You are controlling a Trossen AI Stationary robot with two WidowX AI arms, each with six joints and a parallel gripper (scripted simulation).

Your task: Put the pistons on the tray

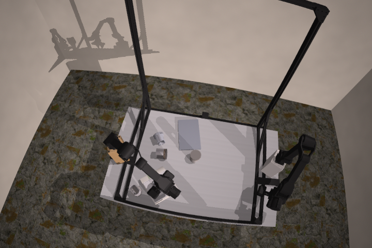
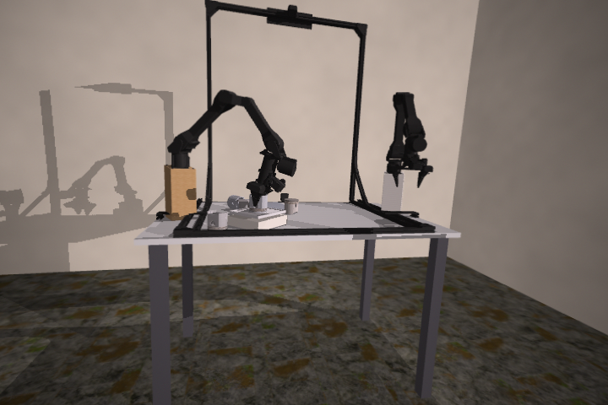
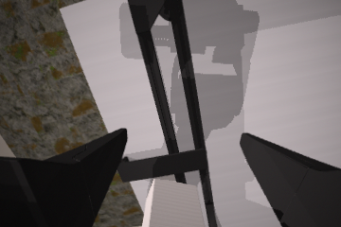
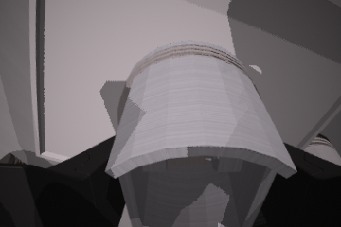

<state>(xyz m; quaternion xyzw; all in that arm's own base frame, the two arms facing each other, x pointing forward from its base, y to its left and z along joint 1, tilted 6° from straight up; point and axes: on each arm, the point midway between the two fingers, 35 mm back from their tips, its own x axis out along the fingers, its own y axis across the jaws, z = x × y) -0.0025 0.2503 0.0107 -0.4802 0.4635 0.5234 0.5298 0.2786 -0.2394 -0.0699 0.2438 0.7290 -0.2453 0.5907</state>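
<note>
Right now my right hand is 42 cm past the flat steel tray, 14 cm to the right of it and 11 cm above it.
</note>
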